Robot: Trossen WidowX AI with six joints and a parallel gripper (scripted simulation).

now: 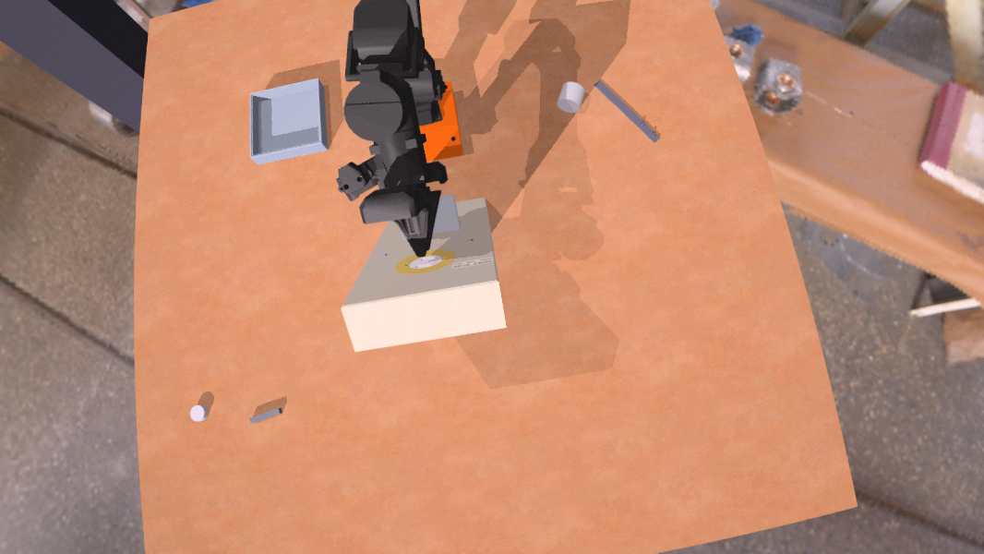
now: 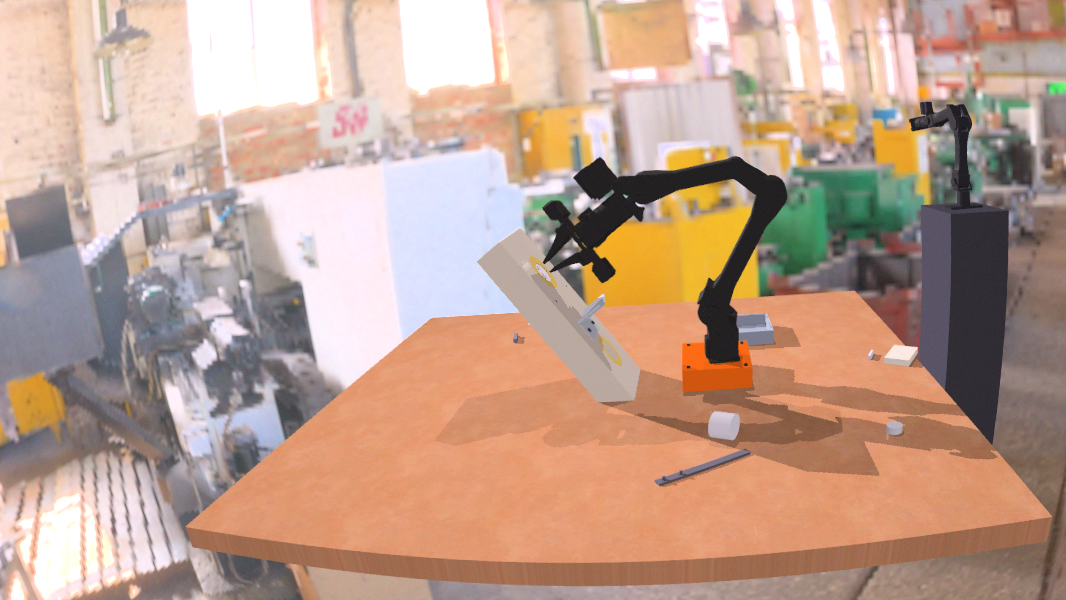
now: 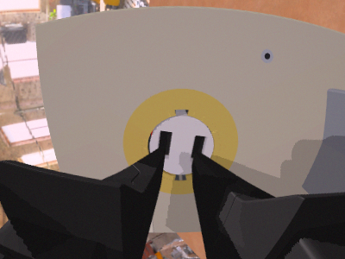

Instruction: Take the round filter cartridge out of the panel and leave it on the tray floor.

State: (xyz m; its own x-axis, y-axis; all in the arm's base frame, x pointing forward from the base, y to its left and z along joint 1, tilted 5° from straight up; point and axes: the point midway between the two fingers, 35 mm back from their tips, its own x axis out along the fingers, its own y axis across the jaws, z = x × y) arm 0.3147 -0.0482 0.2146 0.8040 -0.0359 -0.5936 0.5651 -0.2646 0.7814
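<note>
Now: gripper tip 2 cm short of the white round filter cartridge and 2 cm above it. From my gripper tip the other things lie so: cream service panel (9 cm below, 2 cm behind); white bracket (11 cm below, 8 cm behind, 1 cm to the left); short grey bar (39 cm to the right, 25 cm below, 14 cm ahead).
</note>
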